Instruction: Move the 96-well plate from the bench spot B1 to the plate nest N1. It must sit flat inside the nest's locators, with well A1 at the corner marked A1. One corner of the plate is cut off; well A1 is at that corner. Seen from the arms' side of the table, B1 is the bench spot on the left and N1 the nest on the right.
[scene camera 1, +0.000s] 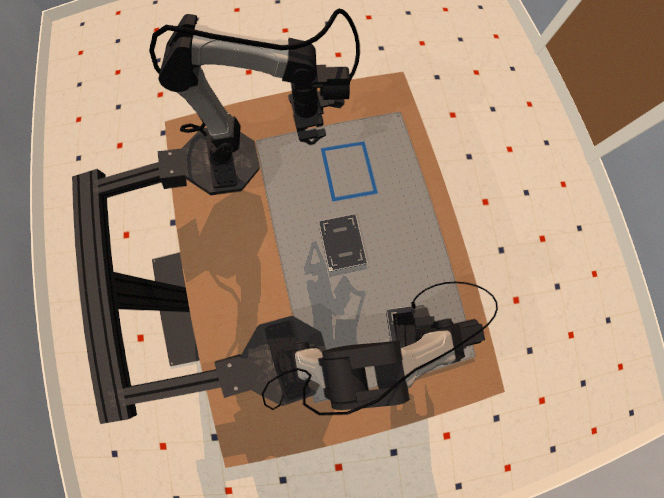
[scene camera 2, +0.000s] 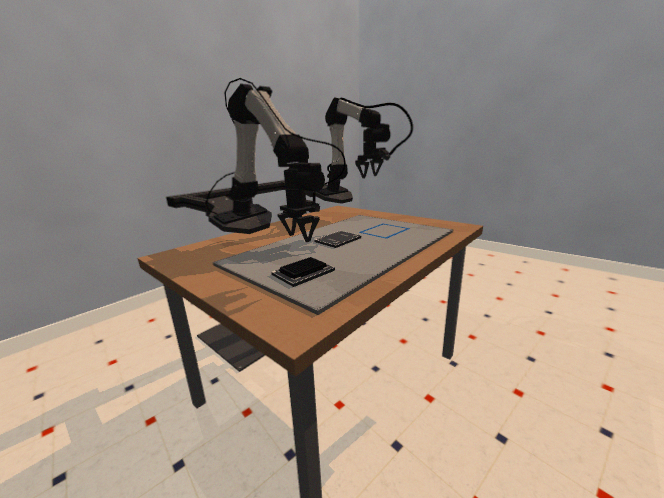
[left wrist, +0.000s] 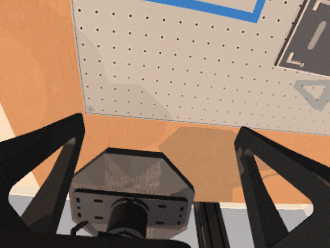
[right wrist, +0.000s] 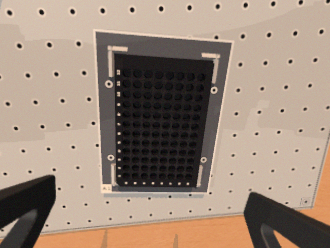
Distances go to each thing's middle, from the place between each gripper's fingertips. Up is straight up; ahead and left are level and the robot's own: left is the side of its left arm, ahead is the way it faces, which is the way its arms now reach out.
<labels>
My right gripper (scene camera 2: 299, 238) is now 10 mm short of the black 96-well plate (right wrist: 159, 136) and 100 mm above it. The rest, counted from my right hand: dark nest (scene camera 1: 335, 243) (80 mm behind, 330 mm to the left, 120 mm below); nest N1 (right wrist: 141, 45) (10 mm ahead, 120 mm below).
Right now my left hand (scene camera 1: 307, 129) is 280 mm to the left of the dark nest, 230 mm above it and 10 mm short of it. From my left hand the other things lie so: nest N1 (620 mm to the right, 230 mm below, 100 mm ahead); black 96-well plate (620 mm to the right, 220 mm below, 100 mm ahead).
</labels>
